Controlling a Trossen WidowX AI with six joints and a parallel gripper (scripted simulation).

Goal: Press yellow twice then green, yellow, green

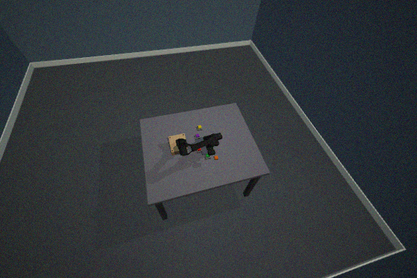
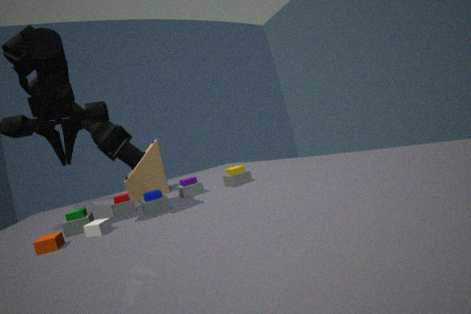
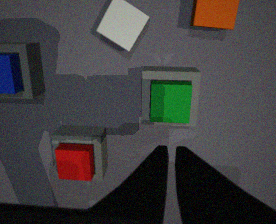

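My gripper tip is 90 mm above the green button. The rest, counted from my gripper tip: orange block: 110 mm below, 70 mm ahead, 40 mm to the right; then red button: 90 mm below, 80 mm to the left, 70 mm behind; then white block: 110 mm below, 60 mm ahead, 40 mm to the left.
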